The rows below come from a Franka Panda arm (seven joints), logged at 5 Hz.
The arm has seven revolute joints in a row. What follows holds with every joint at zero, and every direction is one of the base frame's.
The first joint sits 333 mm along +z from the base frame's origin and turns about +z.
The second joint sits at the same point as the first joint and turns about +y.
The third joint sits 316 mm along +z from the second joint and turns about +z.
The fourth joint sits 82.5 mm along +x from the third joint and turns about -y.
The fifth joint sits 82.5 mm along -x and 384 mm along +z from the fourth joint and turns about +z.
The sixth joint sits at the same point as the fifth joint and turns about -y.
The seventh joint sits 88 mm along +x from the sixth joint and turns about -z.
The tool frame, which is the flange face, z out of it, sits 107 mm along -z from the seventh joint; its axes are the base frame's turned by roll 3.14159, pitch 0 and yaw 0 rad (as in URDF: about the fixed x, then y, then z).
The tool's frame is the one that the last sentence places.
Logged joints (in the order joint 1, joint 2, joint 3, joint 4, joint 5, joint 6, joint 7), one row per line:
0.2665, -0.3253, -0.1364, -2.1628, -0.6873, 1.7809, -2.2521
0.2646, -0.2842, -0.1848, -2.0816, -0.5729, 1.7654, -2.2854
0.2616, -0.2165, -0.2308, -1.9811, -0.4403, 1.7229, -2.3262
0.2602, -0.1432, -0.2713, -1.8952, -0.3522, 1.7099, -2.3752
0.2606, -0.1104, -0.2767, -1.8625, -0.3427, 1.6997, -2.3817
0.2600, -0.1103, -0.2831, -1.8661, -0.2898, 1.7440, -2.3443
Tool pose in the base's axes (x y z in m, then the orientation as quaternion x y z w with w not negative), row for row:
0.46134, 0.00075, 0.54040, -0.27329, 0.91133, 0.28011, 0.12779
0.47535, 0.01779, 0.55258, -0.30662, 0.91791, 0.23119, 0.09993
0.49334, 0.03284, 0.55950, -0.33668, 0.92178, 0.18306, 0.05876
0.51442, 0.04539, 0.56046, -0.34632, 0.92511, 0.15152, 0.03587
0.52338, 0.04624, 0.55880, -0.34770, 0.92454, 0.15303, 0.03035
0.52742, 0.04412, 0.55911, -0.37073, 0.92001, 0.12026, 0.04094
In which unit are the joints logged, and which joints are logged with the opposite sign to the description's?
The joints are logged in radians. Opposite sign: joint 1, joint 3, joint 5, joint 7.
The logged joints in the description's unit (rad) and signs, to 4 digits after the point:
-0.2665, -0.3253, 0.1364, -2.1628, 0.6873, 1.7809, 2.2521
-0.2646, -0.2842, 0.1848, -2.0816, 0.5729, 1.7654, 2.2854
-0.2616, -0.2165, 0.2308, -1.9811, 0.4403, 1.7229, 2.3262
-0.2602, -0.1432, 0.2713, -1.8952, 0.3522, 1.7099, 2.3752
-0.2606, -0.1104, 0.2767, -1.8625, 0.3427, 1.6997, 2.3817
-0.2600, -0.1103, 0.2831, -1.8661, 0.2898, 1.7440, 2.3443

